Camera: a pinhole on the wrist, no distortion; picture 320 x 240 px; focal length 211.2 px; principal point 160.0 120.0 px. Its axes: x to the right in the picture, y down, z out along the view. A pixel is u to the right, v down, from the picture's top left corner.
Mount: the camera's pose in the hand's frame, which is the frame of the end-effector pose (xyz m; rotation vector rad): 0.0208 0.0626 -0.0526 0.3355 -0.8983 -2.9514
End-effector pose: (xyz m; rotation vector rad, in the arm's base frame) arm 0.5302 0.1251 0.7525 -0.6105 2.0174 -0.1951
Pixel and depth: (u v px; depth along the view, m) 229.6 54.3 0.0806
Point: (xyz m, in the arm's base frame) 0.4910 0.2427 0.7253
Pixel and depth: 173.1 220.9 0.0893
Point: 0.5428 0.1972 0.7064
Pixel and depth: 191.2 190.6 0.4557
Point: 0.8591 0.3955 0.6029
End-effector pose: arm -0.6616 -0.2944 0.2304 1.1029 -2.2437 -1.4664
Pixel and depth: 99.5 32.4 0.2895
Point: -0.9155 -0.1656 0.4450
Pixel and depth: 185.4 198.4 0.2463
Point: -0.7804 -0.0944 0.2554
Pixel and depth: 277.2 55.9 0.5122
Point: -0.7406 0.2040 0.5808
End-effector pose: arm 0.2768 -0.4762 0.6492 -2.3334 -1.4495 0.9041
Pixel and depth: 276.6 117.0 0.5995
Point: 0.1782 -1.0660 0.3430
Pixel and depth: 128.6 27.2 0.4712
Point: 0.4922 -0.7444 0.2219
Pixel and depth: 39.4 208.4 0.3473
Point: 0.2121 -0.4676 0.2521
